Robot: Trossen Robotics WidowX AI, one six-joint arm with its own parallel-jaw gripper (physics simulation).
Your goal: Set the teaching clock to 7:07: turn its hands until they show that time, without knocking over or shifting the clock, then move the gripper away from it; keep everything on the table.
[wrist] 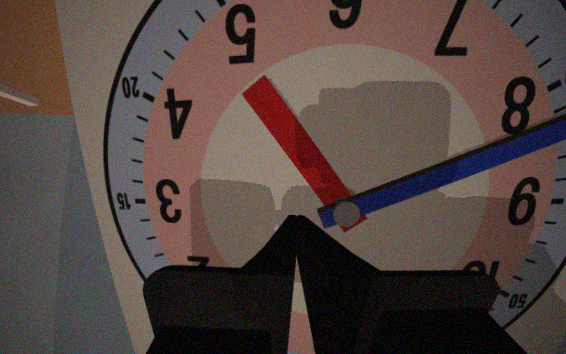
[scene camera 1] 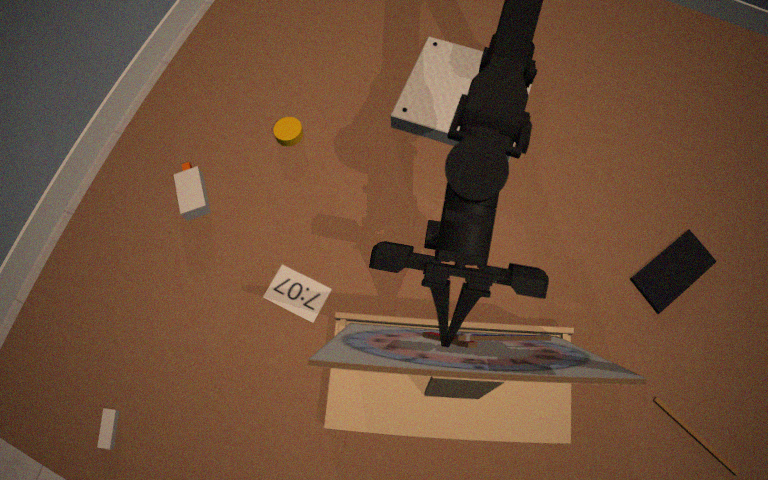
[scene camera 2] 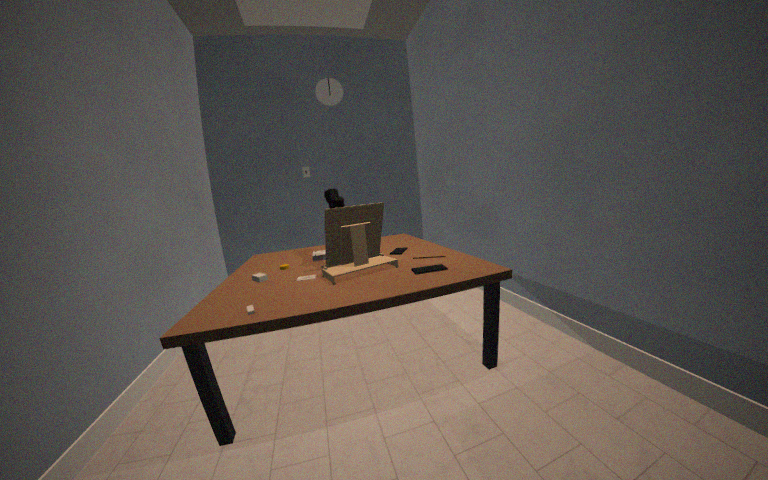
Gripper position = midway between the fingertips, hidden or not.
Observation:
On the table rests a white box with orange cap (scene camera 1: 191, 191). Also in view: the gripper (scene camera 1: 445, 346), a teaching clock (scene camera 1: 361, 347) and a tan wooden base (scene camera 1: 383, 403).
The teaching clock also shows in the wrist view (wrist: 182, 171) and in scene camera 2 (scene camera 2: 335, 217). The tan wooden base shows as well in scene camera 2 (scene camera 2: 355, 238). The gripper shows as well in the wrist view (wrist: 295, 222). The wrist view does not show the white box with orange cap: it is out of frame.

